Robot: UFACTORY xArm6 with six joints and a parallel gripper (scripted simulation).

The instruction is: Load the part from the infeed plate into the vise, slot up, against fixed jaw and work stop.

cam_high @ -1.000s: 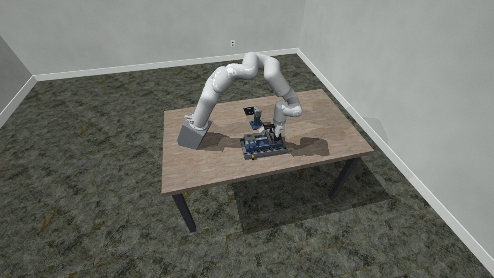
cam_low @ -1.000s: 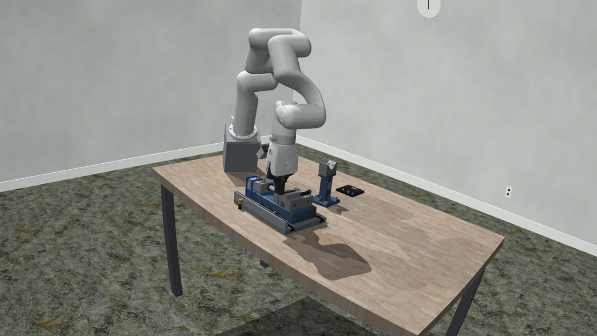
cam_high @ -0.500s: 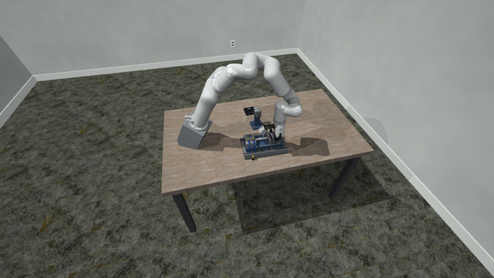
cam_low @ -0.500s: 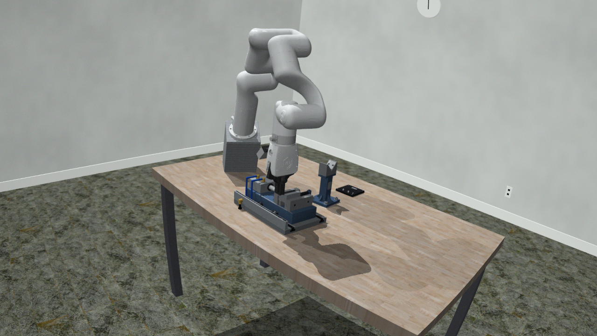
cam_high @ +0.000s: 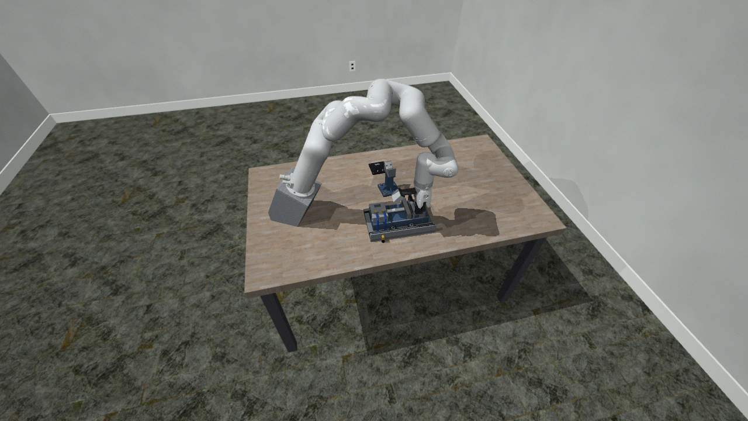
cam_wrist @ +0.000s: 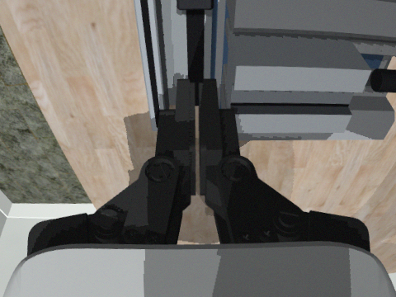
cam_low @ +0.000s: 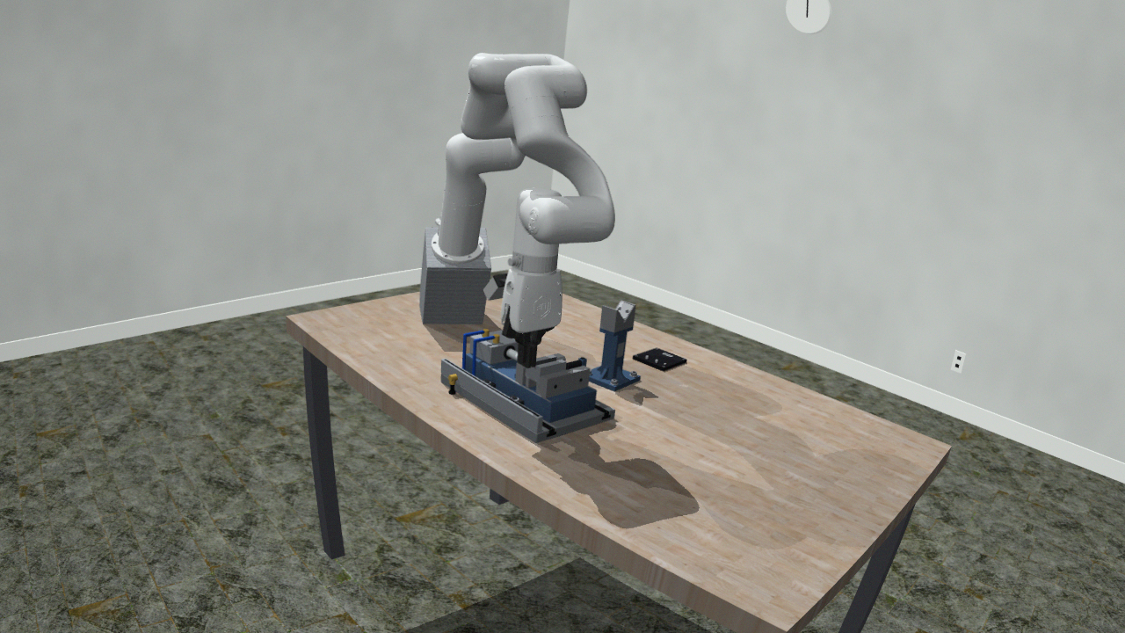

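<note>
My hand is 50 mm to the right of the grey block and 30 mm above it. From my hand the other things lie so: dark work stop rod: 10 mm ahead, 110 mm to the left, 40 mm below; fixed jaw: 30 mm ahead, 60 mm to the left, 50 mm below; moving jaw: 30 mm behind, 70 mm to the left, 50 mm below.
</note>
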